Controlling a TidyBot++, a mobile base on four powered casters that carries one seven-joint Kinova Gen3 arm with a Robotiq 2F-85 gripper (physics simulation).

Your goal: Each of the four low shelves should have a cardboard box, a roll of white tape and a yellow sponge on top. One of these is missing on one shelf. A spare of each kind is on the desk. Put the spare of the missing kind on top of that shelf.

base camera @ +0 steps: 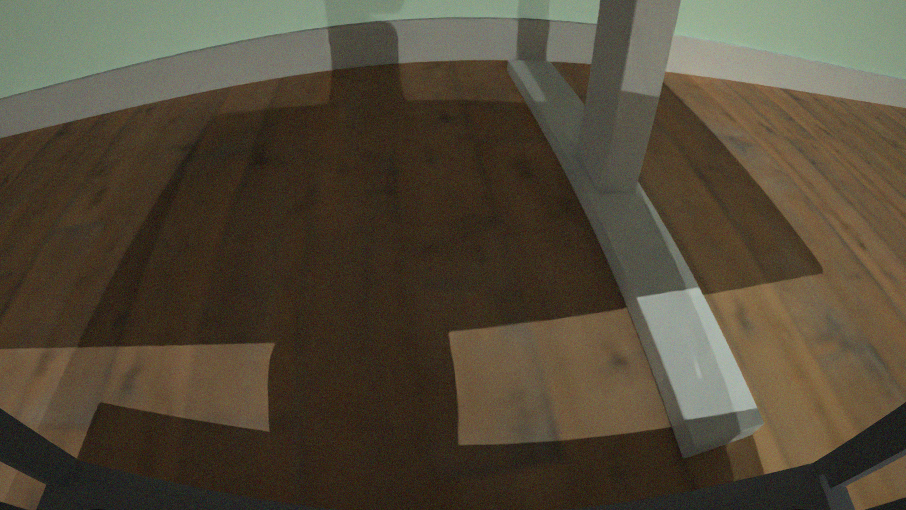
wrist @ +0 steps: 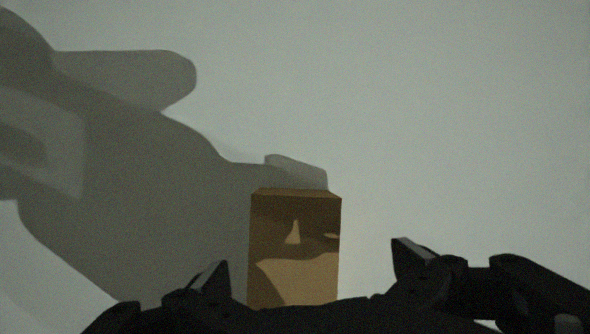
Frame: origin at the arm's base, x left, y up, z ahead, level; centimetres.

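Seen in the pictures: gripper, fingertip midpoint: (wrist: pixel 311 267).
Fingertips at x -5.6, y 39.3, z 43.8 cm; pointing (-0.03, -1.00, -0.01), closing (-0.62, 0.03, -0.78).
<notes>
Pixels of each thing's top centre, then the offset from my fingertips to it. "*": a spot on its surface instead. Level surfaces: height alone.
- brown cardboard box, middle of its top: (wrist: pixel 292 277) dy -0.9, dx +1.2, dz +0.3 cm
- pale desk top, its level: dy -6.9 cm
- grey desk leg, surface spot: (base camera: pixel 624 107) * dy -65.0, dx -12.1, dz +7.7 cm
- wooden floor, its level: dy -79.0 cm
A brown cardboard box (wrist: pixel 296 240) stands on the pale desk top (wrist: pixel 450 125) in the wrist view, its sides lined up with the view and its lower end hidden behind the gripper's dark body. My gripper (wrist: pixel 311 267) is open, with one fingertip to the left of the box and the other to the right. The fingers do not touch it, and the gap on the right is wider than the one on the left. No tape, sponge or low shelf shows in either view.
In the base camera view, a grey desk leg (base camera: pixel 624 107) rises from a long grey foot (base camera: pixel 659 253) on the wooden floor (base camera: pixel 380 253), right of the middle. A green wall (base camera: pixel 158 38) with a pale skirting board (base camera: pixel 456 41) stands behind. Shadows of the arm cross the desk top.
</notes>
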